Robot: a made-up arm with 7 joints.
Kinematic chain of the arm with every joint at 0, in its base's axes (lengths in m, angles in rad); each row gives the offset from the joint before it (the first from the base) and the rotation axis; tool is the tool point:
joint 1: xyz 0 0.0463 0 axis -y
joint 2: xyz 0 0.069 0 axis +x
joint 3: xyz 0 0 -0.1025 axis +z
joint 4: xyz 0 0 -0.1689 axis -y
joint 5: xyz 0 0 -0.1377 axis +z
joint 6: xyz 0 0 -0.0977 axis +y
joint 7: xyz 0 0 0 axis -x
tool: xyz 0 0 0
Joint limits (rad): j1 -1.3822..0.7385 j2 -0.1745..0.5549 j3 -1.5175..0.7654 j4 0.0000..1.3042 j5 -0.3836..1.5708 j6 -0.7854..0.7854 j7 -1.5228..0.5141
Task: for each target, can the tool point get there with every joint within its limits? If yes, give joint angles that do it. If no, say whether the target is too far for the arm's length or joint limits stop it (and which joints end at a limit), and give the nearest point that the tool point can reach.
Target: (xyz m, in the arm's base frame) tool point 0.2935 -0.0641 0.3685
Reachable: no: joint limits stop it (at a limit: joint 1, joint 2, joint 4) | nearest point 0.3665 -0.0270 -0.0903 | short by 0.466 m
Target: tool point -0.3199 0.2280 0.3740
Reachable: no: joint limits stop it (at a limit: joint 1, joint 2, joint 3, joint 4) | nearest point -0.3934 0.0982 -0.0874 | short by 0.485 m
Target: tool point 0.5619 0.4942 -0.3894
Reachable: no: too far | nearest point 0.3419 0.3606 -0.2721 | short by 0.283 m
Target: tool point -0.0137 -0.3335 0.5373
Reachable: no: too far | nearest point -0.2816 -0.1659 -0.0661 | short by 0.681 m
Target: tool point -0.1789 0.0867 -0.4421
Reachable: yes | joints -0.7009 -0.0564 -0.0200 0.6823 1.1866 0.1609 -0.3706
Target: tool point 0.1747 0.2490 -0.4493
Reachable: yes | joints 0.2277 0.3304 -0.3910 0.3215 0.3556 0.1766 -0.5684
